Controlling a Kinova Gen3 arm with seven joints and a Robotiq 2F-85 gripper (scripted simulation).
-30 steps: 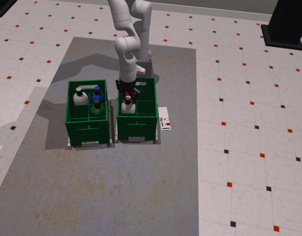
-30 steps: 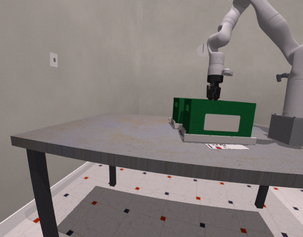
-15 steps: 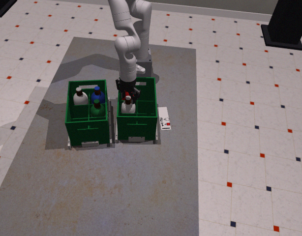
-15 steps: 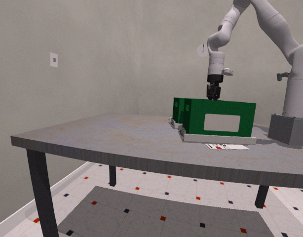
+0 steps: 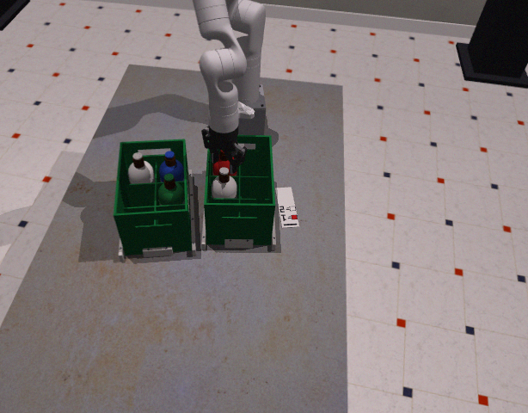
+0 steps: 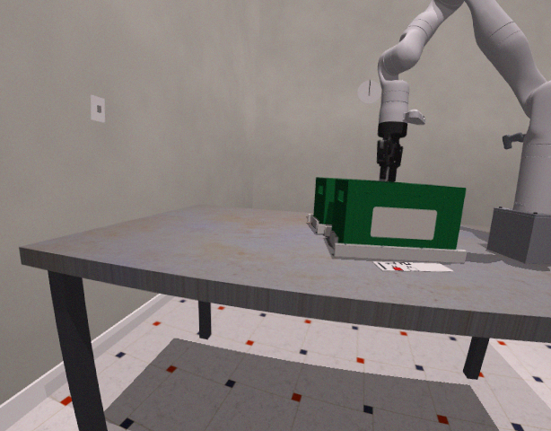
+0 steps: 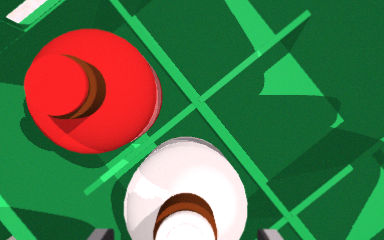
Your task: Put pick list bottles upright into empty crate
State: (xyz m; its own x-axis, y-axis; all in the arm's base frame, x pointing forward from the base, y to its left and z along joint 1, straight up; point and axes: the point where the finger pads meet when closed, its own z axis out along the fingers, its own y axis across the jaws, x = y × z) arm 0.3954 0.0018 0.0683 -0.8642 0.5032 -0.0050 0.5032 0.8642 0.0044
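My hand is 4 cm past the blue bottle, 16 cm to the left of it and 10 cm above it. From my hand the other things lie so: red-label bottle (9 cm behind, 1 cm to the right, 10 cm below); green bottle (5 cm ahead, 14 cm to the right, 10 cm below); pick list (4 cm behind, 18 cm to the left, 19 cm below).
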